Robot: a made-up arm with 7 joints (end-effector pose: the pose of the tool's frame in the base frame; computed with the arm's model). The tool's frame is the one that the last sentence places.
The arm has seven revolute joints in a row. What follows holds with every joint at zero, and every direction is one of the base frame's.
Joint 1 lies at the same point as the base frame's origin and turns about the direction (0, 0.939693, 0.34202), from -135 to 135 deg.
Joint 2 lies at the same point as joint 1 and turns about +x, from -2.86 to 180 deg.
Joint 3 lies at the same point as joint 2 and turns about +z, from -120 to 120 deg.
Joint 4 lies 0.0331 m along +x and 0.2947 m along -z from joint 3 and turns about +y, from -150 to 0.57 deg.
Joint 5 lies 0.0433 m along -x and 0.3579 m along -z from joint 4 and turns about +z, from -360 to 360 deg.
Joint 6 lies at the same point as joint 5 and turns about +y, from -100 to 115 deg.
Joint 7 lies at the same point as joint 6 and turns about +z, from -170 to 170 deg.
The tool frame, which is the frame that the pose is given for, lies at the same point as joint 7; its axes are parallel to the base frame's.
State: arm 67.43 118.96 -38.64 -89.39 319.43 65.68 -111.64
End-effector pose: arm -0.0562 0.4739 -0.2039 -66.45 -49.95 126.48
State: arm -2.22 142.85 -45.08 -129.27 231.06 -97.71 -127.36
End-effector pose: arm 0.2438 0.2487 -0.0545 89.25 2.88 19.11
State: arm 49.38 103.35 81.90 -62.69 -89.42 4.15 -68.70
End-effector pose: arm 0.2339 0.4523 0.3127 -133.55 16.79 102.71
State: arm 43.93 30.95 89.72 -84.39 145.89 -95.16 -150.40
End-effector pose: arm -0.2018 0.4944 -0.0459 71.42 -51.18 101.05
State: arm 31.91 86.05 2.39 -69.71 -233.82 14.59 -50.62
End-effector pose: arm 0.2086 0.5143 -0.1679 22.68 -47.44 -3.18
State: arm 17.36 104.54 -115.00 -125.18 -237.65 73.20 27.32
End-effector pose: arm -0.2393 0.1795 -0.2209 126.44 45.69 171.30
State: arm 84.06 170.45 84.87 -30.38 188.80 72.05 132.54
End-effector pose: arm 0.6291 0.1290 0.0997 66.37 52.87 178.25
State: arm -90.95 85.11 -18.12 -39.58 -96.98 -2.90 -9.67
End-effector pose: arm 0.3124 0.4060 0.3837 157.85 34.56 -1.85
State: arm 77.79 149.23 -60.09 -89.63 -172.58 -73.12 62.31
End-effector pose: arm -0.0048 0.5175 -0.0249 -162.92 -67.95 -131.15
